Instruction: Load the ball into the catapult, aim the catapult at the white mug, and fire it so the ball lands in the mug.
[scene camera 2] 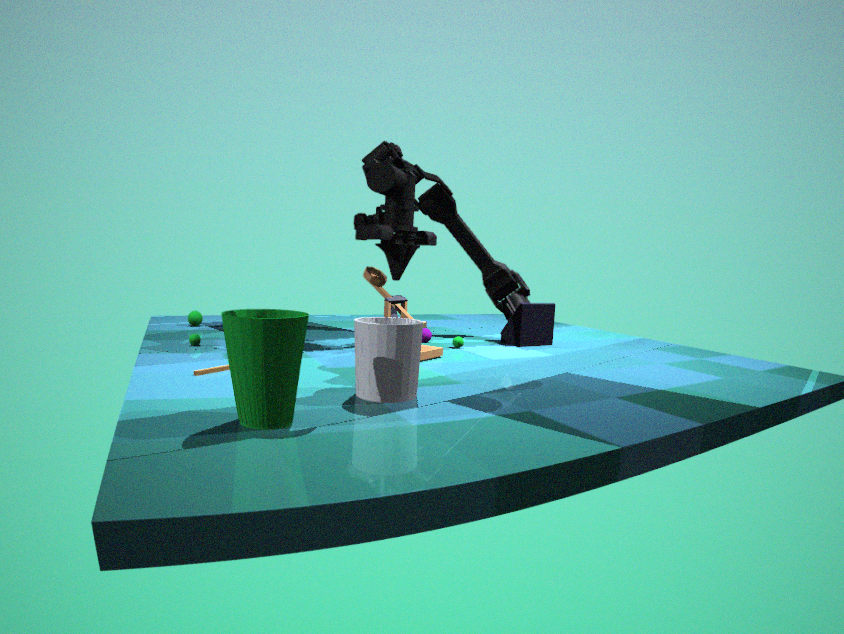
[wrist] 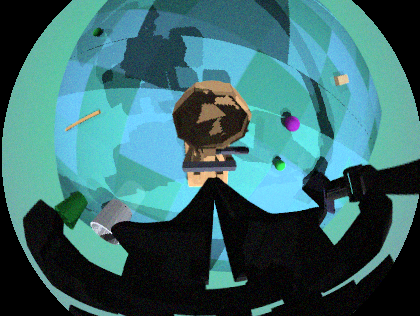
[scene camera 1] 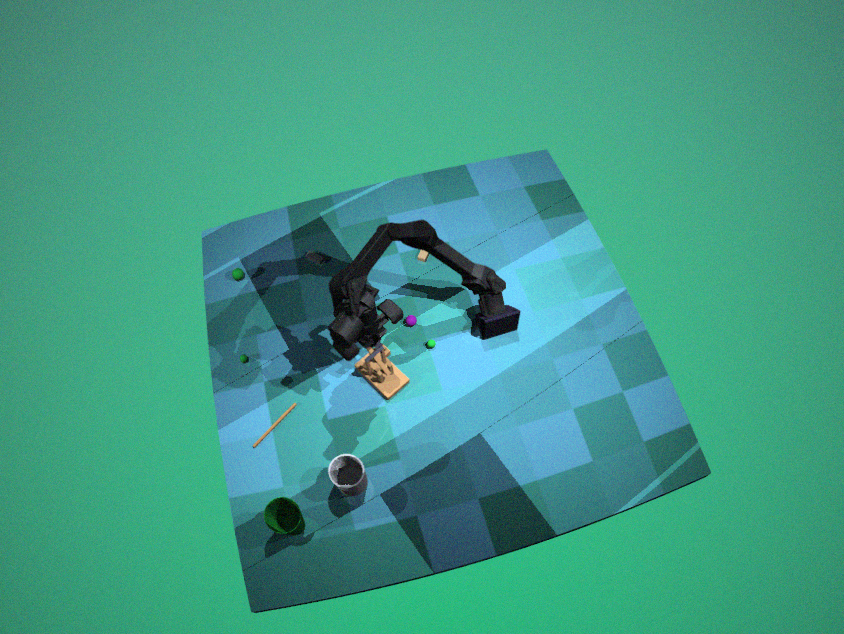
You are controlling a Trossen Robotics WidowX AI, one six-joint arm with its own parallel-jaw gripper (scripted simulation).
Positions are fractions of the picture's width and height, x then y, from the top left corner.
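Wooden catapult: scene camera 2 (0.44,0.44), wrist view (0.50,0.37), scene camera 1 (0.46,0.60).
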